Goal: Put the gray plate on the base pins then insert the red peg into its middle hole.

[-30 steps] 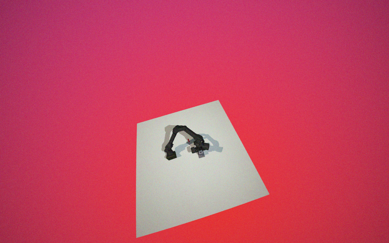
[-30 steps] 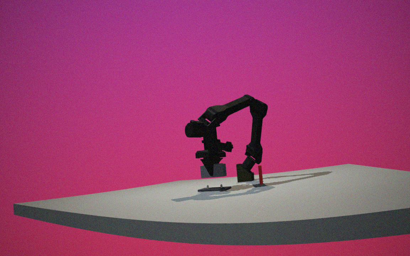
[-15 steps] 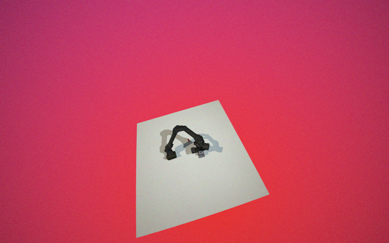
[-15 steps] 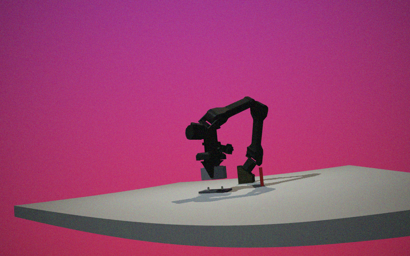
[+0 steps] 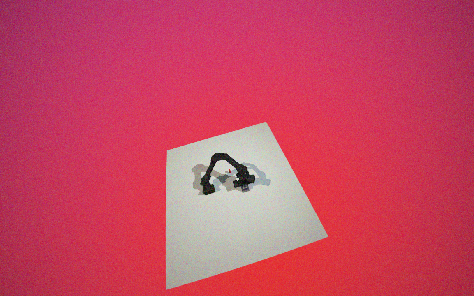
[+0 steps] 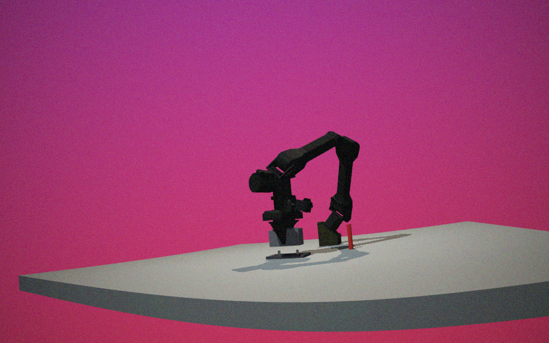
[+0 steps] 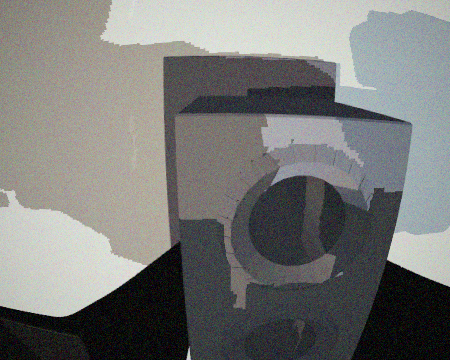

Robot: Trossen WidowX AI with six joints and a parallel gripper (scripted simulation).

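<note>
My gripper tip is now 3 cm above the dark flat base. The rest, counted from my gripper tip: red peg: 17 cm to the left, 11 cm behind; then plate: 3 cm above.
</note>
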